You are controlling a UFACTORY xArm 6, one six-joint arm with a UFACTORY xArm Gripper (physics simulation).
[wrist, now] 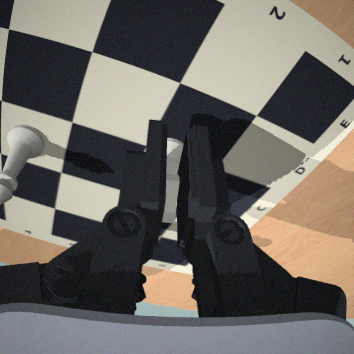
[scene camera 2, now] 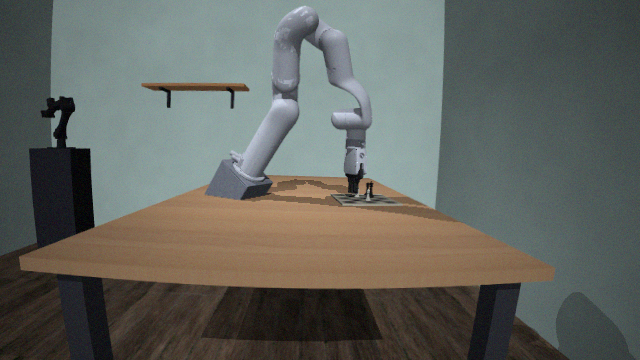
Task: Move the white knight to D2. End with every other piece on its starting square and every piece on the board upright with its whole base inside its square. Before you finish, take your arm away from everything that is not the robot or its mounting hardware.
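Places are measured from the arm's base along level axes (x up, y right, z ahead), in millimetres.
Where they show: gripper, between the fingertips: [wrist: 172, 148] [scene camera 2: 352, 192]; arm's base, origin of its link: [scene camera 2: 248, 171].
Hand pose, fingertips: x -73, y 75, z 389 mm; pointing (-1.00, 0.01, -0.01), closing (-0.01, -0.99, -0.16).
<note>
Things, the pixels of their top centre, and the offset from my fingertips. Level surfaces: height alone.
- white knight, centre of its top: [wrist: 165, 219] dx +23, dy -3, dz +18 mm
- chessboard, centre of its top: [wrist: 99, 159] [scene camera 2: 363, 198] dx -17, dy +30, dz +33 mm
- white pawn-like piece, centre of its top: [scene camera 2: 368, 188] dx +27, dy +71, dz +30 mm
- wooden table, height of its surface: dx -23 mm
The white knight [wrist: 171, 195] is between the fingers of my gripper [wrist: 172, 148] [scene camera 2: 353, 192], low over the chessboard [wrist: 235, 55] [scene camera 2: 372, 204]. My gripper is shut on it, with the fingers pointing down. The fingers cover part of the knight, and the square beneath it cannot be told. A dark square, D2 [wrist: 212, 102], lies beyond the fingertips in the wrist view, partly in shadow. A white pawn-like piece [wrist: 25, 142] [scene camera 2: 368, 196] stands to the left of the fingers in the wrist view.
Dark pieces [scene camera 2: 370, 187] stand close to the right of the fingers in the scene view; in the wrist view they cannot be told apart from the black fingers. The board lies on the wooden table [scene camera 2: 280, 240]. A wall shelf [scene camera 2: 195, 86] is behind the arm at the left.
</note>
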